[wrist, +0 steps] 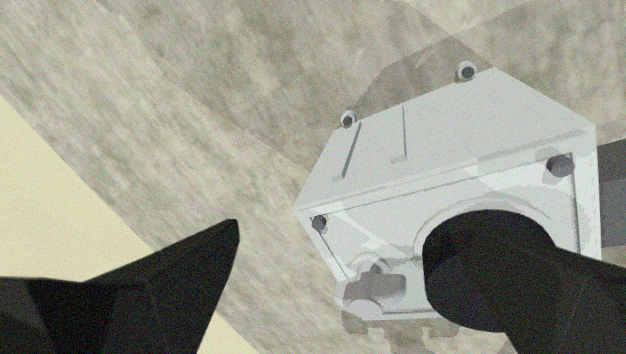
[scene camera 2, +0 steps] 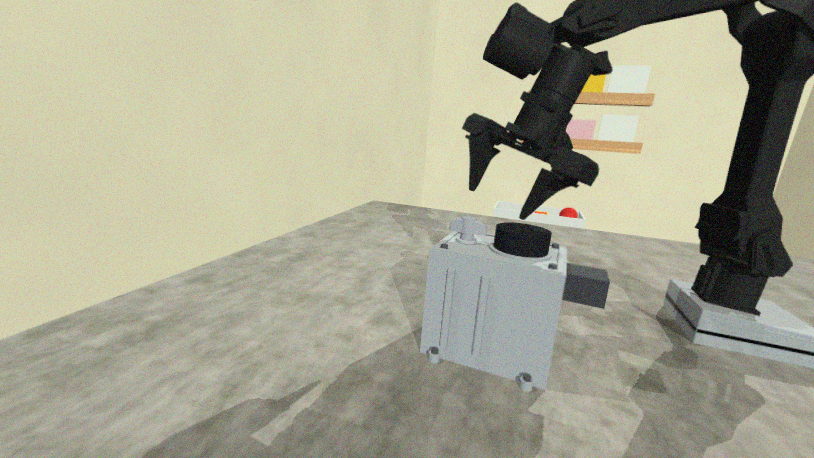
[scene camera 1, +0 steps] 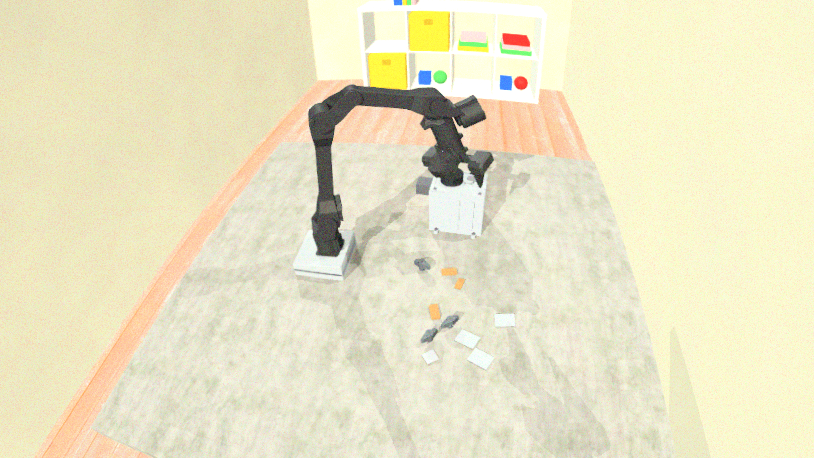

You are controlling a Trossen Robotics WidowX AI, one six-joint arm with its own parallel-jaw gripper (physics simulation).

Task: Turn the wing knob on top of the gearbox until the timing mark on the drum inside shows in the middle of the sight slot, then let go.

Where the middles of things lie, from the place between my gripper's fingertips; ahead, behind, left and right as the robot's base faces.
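Labels:
Where is my hand, measured from the small grey wing knob [scene camera 2: 469, 226]? My hand is 70 mm to the right of the knob and 20 mm short of it, and I find it 40 mm above the knob.

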